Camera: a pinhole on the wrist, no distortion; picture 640 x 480 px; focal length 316.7 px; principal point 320.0 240.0 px. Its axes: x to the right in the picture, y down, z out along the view. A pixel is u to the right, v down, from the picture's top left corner.
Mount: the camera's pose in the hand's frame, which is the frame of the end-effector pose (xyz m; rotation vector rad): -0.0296 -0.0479 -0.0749 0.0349 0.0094 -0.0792
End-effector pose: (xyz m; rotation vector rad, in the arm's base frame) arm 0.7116 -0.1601 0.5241 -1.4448 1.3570 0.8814
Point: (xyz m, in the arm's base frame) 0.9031 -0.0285 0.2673
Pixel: 591.2 171.9
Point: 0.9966 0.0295 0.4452
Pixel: 415.2 43.5
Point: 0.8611 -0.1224 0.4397
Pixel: 568.9 95.9
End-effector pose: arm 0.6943 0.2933 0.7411 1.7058 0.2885 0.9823
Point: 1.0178 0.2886 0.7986
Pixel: 575.5 282.8
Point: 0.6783 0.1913 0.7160
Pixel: 169.3 405.0
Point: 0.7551 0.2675 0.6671
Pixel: 359.4 199.4
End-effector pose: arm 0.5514 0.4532 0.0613 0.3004 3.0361 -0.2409
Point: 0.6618 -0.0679 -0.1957
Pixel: outside the picture
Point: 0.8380 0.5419 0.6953
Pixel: behind the camera
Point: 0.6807 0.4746 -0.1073
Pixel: 203.7 399.8
